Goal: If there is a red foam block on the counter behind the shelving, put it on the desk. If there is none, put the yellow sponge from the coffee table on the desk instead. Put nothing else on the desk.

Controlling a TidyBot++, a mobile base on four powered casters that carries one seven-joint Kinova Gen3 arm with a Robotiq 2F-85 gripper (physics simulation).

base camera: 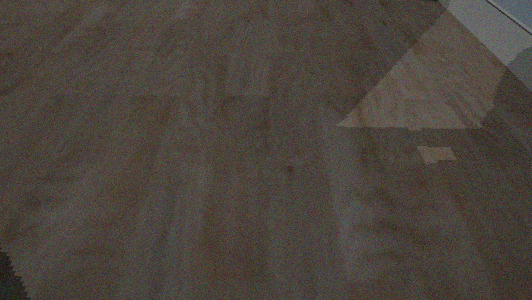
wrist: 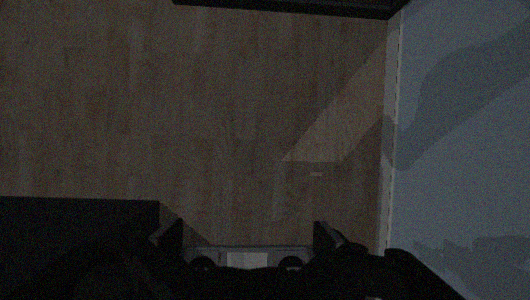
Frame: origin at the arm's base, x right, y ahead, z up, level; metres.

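Seen in the pictures: gripper, between the fingertips: [wrist: 248, 234].
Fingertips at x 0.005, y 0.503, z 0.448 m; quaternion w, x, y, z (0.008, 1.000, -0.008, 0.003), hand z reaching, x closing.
Observation:
A point is followed by its place in that frame.
My gripper [wrist: 248, 234] {x 0.005, y 0.503, z 0.448 m} is open and empty in the wrist view, its two dark fingers standing wide apart above the wooden floor. The red foam block, the yellow sponge, the counter, the coffee table and the desk cannot be made out in either view.
A blue-grey wall [base camera: 517, 12] {x 0.597, y 0.768, z -0.297 m} [wrist: 465, 150] {x 0.593, y 0.552, z 0.000 m} with a pale baseboard [wrist: 386, 200] {x 0.577, y 0.328, z -0.331 m} runs along the right. A large black object [wrist: 75, 230] {x -0.475, y 0.304, z -0.060 m} stands at the lower left of the wrist view. A dark edge [wrist: 300, 9] {x 0.196, y 1.109, z -0.367 m} crosses its top. The picture is dim, with light patches on the floor.

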